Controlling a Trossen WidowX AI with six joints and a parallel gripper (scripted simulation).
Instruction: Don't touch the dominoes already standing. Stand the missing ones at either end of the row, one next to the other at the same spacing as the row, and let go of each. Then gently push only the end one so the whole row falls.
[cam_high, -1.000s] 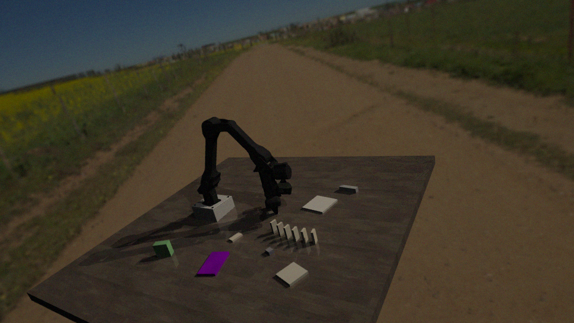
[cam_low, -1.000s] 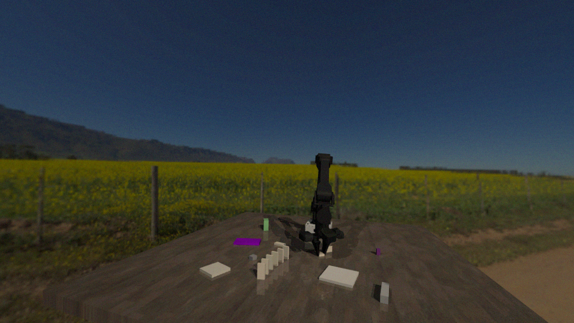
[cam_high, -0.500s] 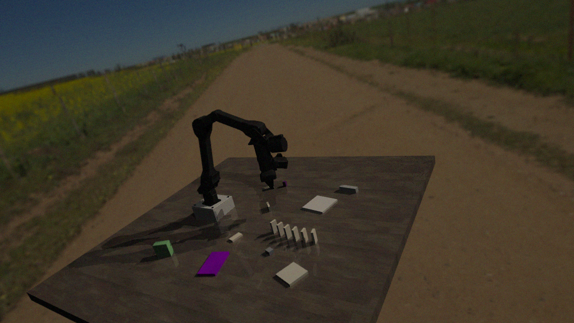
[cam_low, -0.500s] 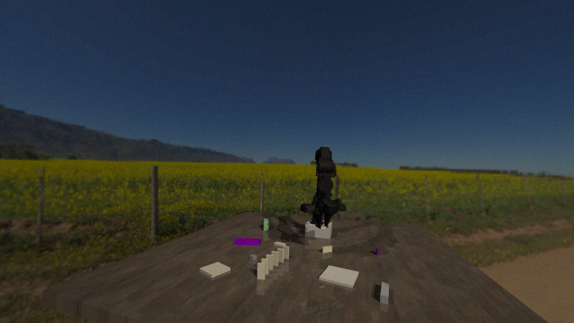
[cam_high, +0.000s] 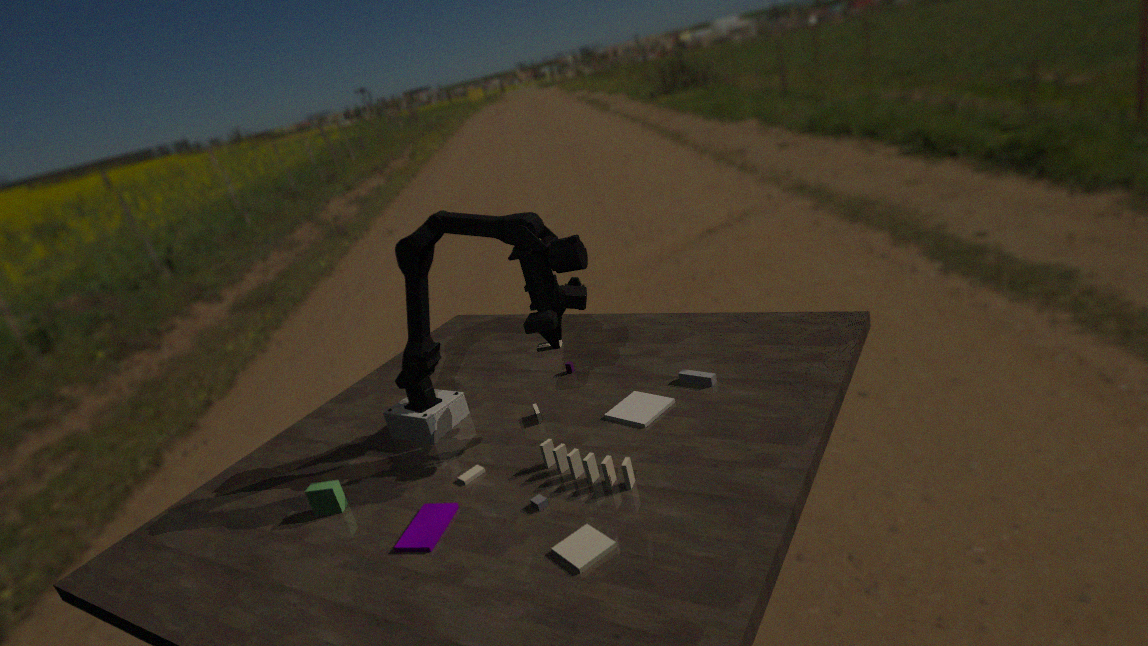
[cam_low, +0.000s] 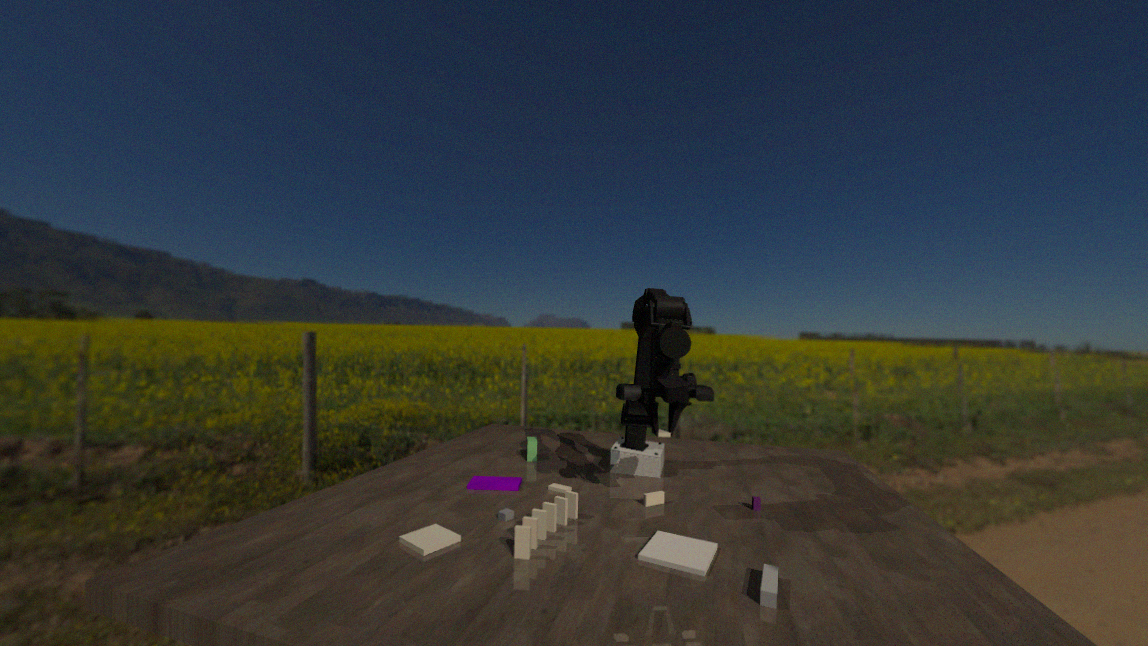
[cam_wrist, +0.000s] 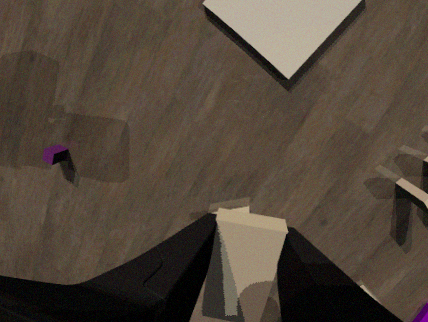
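The white flat plate is 16 cm below my gripper tip, 13 cm ahead of it and 6 cm to the left of it. From my gripper tip the other things lie so: small purple cube: 17 cm to the left, 16 cm below, 15 cm behind; then small grey cube: 28 cm to the right, 16 cm below, 14 cm ahead; then purple flat tile: 41 cm to the right, 16 cm below, 1 cm behind.
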